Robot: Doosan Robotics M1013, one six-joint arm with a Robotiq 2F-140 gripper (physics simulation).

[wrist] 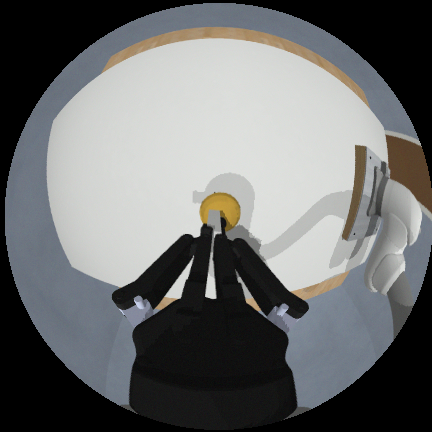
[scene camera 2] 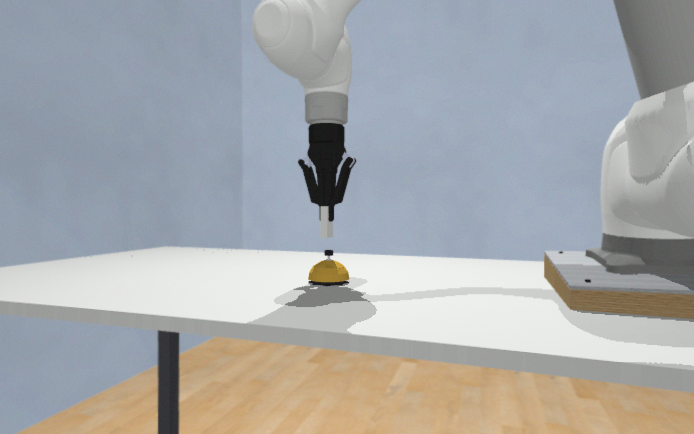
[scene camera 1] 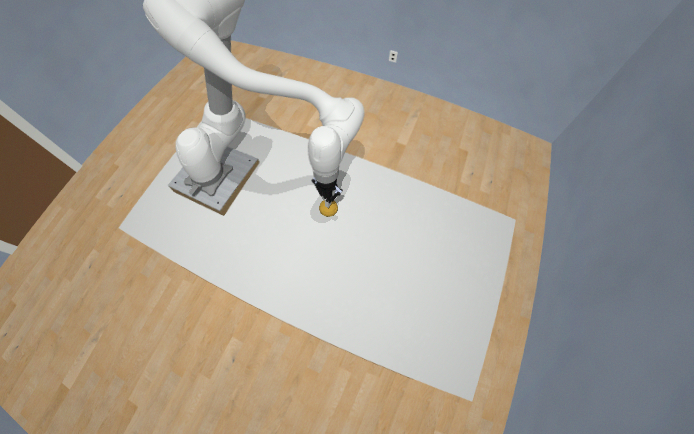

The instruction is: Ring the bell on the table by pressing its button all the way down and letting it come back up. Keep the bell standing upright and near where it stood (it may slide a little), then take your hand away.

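Frame: origin at the arm's base, x right, y ahead, z up, level; metres.
Seen in the pictures: gripper, fingertip midpoint: [wrist: 212,217] [scene camera 2: 326,237] [scene camera 1: 328,204]; arm's base at its link origin: [wrist: 378,192] [scene camera 2: 652,264] [scene camera 1: 208,176].
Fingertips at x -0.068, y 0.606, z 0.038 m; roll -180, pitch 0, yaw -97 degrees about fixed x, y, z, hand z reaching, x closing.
Observation:
Offsets run from my fingertips to a thing's middle. Level surfaces: height alone.
A golden dome bell {dx -0.022, dy -0.013, dz -0.058 m} [scene camera 1: 328,209] [scene camera 2: 328,272] [wrist: 220,202] stands upright on the white table. Its black button {dx -0.022, dy -0.013, dz -0.030 m} [scene camera 2: 328,252] [wrist: 223,222] sits up on a short stem above the dome. My gripper [scene camera 1: 328,204] [scene camera 2: 326,236] [wrist: 212,217] is shut with its pale fingertips together and nothing between them. In scene camera 2 it points straight down, and its tips hang a small gap above the button, in line with it or a hair to the left. In the wrist view the fingertips cover part of the dome and lie beside the button, which is partly hidden.
The white table top {dz -0.091 m} [scene camera 1: 399,276] [scene camera 2: 204,286] [wrist: 150,125] extends around the bell. The arm's base stands on a wood-edged grey plate [scene camera 1: 240,179] [scene camera 2: 614,301] [wrist: 354,200] at one end. Shadows of the arm and gripper fall around the bell.

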